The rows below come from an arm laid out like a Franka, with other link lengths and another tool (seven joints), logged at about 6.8 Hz.
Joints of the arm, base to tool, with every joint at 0 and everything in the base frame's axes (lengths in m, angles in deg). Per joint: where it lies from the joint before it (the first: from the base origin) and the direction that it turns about. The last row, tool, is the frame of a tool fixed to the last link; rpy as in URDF.
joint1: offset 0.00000 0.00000 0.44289 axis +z
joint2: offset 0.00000 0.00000 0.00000 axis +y
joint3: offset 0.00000 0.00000 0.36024 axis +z
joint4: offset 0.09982 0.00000 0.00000 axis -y
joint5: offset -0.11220 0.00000 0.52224 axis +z
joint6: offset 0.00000 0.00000 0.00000 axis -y
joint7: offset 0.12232 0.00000 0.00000 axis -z
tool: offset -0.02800 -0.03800 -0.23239 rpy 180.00 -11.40 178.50
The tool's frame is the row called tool.
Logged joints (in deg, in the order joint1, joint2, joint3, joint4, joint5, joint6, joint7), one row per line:
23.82, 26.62, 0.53, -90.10, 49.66, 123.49, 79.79
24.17, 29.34, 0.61, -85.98, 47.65, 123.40, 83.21
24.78, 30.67, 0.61, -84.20, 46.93, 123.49, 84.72
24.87, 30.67, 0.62, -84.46, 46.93, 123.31, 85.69
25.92, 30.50, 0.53, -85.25, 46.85, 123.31, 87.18
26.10, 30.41, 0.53, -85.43, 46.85, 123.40, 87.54
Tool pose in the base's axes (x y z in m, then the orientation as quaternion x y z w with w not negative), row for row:
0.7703, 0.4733, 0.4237, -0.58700, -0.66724, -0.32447, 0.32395
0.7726, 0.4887, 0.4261, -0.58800, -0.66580, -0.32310, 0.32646
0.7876, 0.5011, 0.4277, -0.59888, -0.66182, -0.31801, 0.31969
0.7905, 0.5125, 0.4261, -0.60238, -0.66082, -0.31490, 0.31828
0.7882, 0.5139, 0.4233, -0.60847, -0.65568, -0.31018, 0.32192
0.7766, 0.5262, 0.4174, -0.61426, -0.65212, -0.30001, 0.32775
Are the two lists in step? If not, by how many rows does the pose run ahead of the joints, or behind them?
The pose runs 1 row behind the joints: the pose in row i belongs to the joints in row i - 1.
